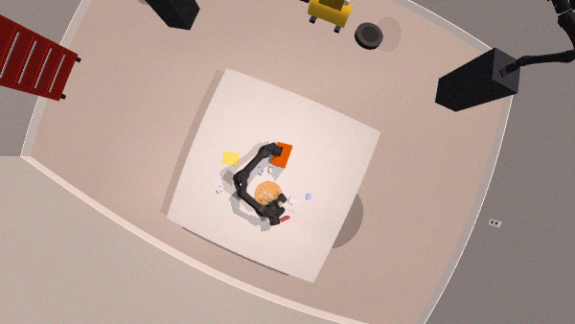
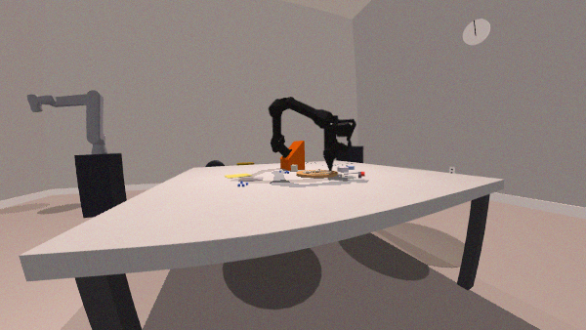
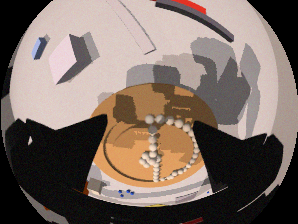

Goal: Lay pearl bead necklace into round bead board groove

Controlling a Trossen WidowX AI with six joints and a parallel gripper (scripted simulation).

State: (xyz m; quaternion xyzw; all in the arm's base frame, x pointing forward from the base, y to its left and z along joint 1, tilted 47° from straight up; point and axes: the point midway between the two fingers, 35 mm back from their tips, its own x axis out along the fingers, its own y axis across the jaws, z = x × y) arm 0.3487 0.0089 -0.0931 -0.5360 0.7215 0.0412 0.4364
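Right now my gripper tip is 3 cm past the round tan bead board, 6 cm to the left of it and 1 cm above it. From my gripper tip the other things lie so: tool: 11 cm ahead, 10 cm to the left, 2 cm below; white square: 5 cm behind, 12 cm to the left, 1 cm below; pale blue cube: 11 cm behind, 23 cm to the left, 1 cm below.
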